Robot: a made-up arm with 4 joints. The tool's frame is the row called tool. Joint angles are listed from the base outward. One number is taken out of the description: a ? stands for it. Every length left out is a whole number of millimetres.
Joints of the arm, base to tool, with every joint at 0 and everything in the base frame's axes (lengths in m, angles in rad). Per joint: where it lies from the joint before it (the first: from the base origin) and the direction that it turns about. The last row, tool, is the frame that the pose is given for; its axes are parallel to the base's.
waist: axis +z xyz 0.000 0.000 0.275
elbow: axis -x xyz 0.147 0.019 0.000
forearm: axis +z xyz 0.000 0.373 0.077
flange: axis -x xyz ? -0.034 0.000
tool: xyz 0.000 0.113 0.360
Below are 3 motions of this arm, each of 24 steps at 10 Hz.
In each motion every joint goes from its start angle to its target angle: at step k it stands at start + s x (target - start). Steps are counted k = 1, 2, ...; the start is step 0. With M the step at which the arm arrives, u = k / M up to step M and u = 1 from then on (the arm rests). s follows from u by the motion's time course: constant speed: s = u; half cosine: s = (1 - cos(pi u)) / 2; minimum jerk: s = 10 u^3 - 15 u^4 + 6 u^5.
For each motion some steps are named. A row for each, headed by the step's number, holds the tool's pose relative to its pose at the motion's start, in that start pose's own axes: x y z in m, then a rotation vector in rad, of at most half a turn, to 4 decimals.
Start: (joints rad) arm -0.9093 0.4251 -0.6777 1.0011
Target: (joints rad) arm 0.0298 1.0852 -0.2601 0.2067
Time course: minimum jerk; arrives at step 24
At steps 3, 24:
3: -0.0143 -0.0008 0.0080 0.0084 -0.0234 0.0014
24: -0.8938 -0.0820 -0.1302 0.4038 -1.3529 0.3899

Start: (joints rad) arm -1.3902 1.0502 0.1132 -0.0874
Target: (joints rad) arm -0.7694 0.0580 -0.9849 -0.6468
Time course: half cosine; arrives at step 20
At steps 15, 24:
15: -0.3937 -0.6998 0.0255 1.3554 -0.1578 -0.4260
24: -0.4351 -0.7606 -0.0736 1.5569 -0.0778 -0.4874

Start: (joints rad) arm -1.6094 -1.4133 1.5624 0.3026
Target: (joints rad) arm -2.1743 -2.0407 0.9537 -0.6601
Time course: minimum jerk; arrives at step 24
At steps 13, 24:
13: -0.2550 -0.2486 0.3195 0.2850 -0.4072 -0.3472
24: -0.5766 -0.2823 0.4475 0.5412 -0.8432 -0.3428

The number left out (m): 0.430
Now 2 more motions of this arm.
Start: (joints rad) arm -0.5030 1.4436 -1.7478 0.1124
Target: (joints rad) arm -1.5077 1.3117 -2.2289 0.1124
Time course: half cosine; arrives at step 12
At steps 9, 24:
9: 0.0216 0.1547 -0.1404 -0.8321 -0.1572 -0.5630
24: 0.0185 0.1769 -0.1632 -0.9670 -0.2220 -0.6622

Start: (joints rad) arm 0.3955 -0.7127 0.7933 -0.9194
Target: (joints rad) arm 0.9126 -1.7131 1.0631 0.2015
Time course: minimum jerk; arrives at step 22
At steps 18, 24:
18: -0.3040 0.2991 0.2748 -0.0862 -0.2581 0.5439
24: -0.3202 0.2916 0.2937 -0.0868 -0.2885 0.5487

